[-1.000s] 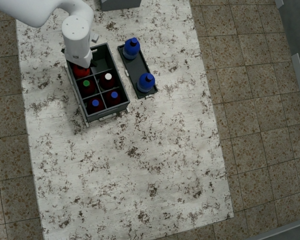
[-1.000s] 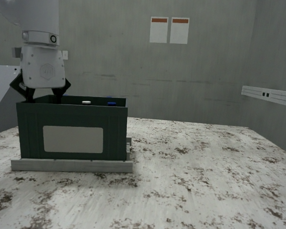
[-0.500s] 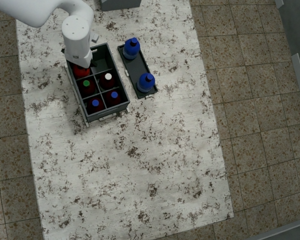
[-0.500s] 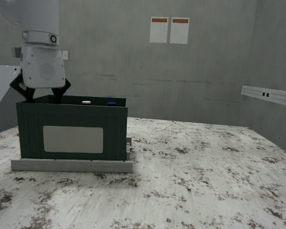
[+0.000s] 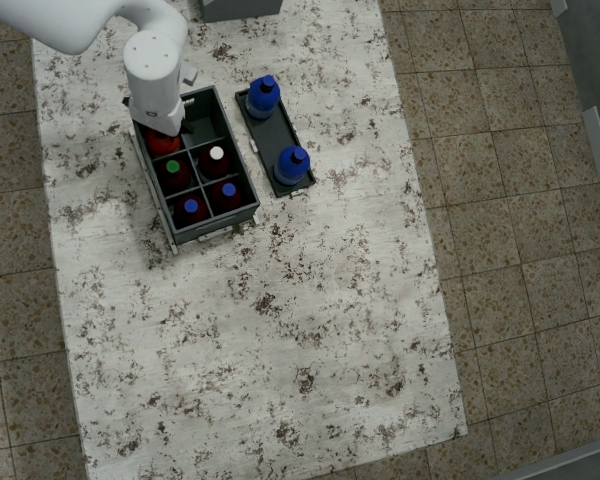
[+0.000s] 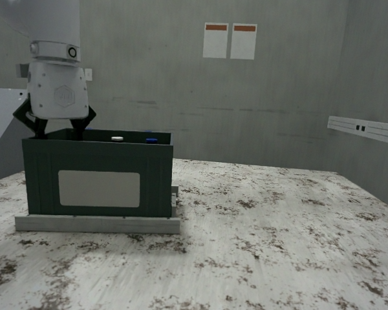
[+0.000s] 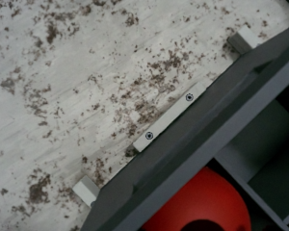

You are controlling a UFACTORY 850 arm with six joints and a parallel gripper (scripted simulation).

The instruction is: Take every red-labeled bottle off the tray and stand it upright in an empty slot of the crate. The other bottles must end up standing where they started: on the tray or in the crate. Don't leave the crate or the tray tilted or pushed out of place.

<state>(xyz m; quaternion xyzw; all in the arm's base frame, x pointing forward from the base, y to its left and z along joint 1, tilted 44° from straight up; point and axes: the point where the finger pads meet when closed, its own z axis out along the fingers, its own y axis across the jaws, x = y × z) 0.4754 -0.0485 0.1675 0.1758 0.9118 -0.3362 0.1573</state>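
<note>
Now: the red-labeled bottle 70 mm below my hand. Round my hand: tray 270 mm to the left, 150 mm below, 20 mm behind; blue bottle 230 mm to the left, 110 mm behind, 80 mm below; dark crate 80 mm below, 70 mm to the left, 70 mm ahead.
</note>
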